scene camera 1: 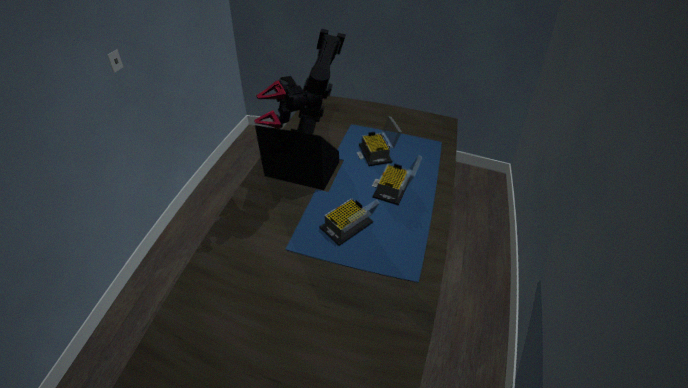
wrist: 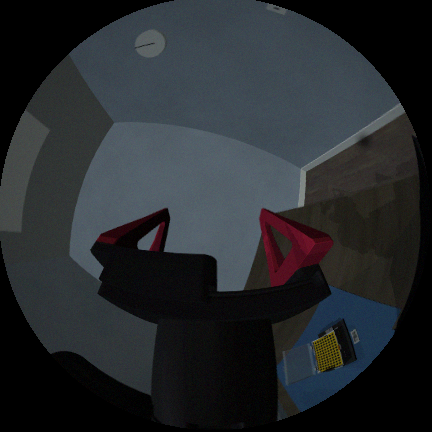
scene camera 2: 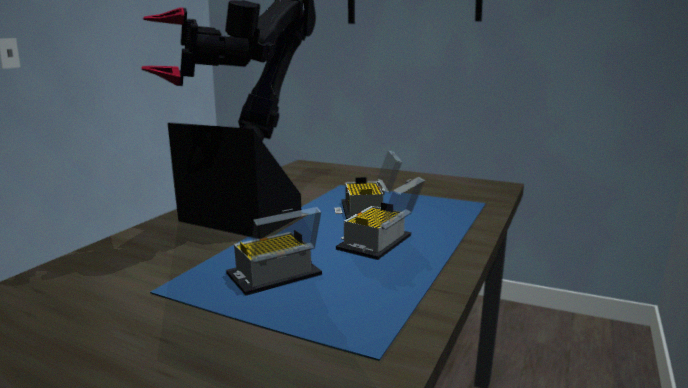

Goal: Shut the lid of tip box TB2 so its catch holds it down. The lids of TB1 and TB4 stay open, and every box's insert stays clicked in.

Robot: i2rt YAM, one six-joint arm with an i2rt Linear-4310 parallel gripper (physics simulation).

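Frame: origin at the arm's base, x back, y right, z up, level; metres.
Seen in the pictures: gripper, between the fingertips: (scene camera 1: 255,109) (wrist: 214,212) (scene camera 2: 142,43); arm's base, origin of its link: (scene camera 1: 303,138) (scene camera 2: 240,156).
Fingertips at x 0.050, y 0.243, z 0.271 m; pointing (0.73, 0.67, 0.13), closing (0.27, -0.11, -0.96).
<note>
Pixels of each thing's top centre, then the offset from my fingertips to it. "spot": a spot on its surface instead. Level surfaces: height alone.
- middle lid, centre of its top: (scene camera 2: 403,179) (scene camera 1: 413,162) dz -0.283, dx -0.466, dy -0.199 m
- far lid, a spot on its surface: (scene camera 2: 390,170) (scene camera 1: 391,130) spot: dz -0.335, dx -0.368, dy -0.458 m
- open box, centre of its top: (scene camera 2: 271,238) (scene camera 1: 346,210) (wrist: 323,354) dz -0.363, dx -0.265, dy +0.004 m
- blue mat, height of its surface: dz -0.437 m
- wooden table, height of its surface: dz -0.440 m
Three grey tip boxes with yellow inserts stand on dark bases: a near one (scene camera 1: 342,217) (scene camera 2: 281,267), a middle one (scene camera 1: 393,178) (scene camera 2: 360,237) and a far one (scene camera 1: 375,143) (scene camera 2: 363,202). Their clear lids all stand open: near lid (scene camera 1: 371,207) (scene camera 2: 311,229), middle lid (scene camera 1: 416,166) (scene camera 2: 411,195), far lid (scene camera 1: 392,131) (scene camera 2: 390,170). The labels are too small to read, so I cannot tell which is TB2. One open box (wrist: 328,351) shows at the wrist view's lower right. My gripper (scene camera 1: 256,108) (scene camera 2: 143,43) (wrist: 214,212) is open and empty, high above the table, away from the boxes.
The boxes stand on a blue mat (scene camera 1: 395,260) (scene camera 2: 350,330) (wrist: 367,305) on a wooden table (scene camera 1: 280,320) (scene camera 2: 75,325). A large black wedge-shaped block (scene camera 1: 295,157) (scene camera 2: 215,175) stands beside the mat, below the arm. Walls rise behind and to the left.
</note>
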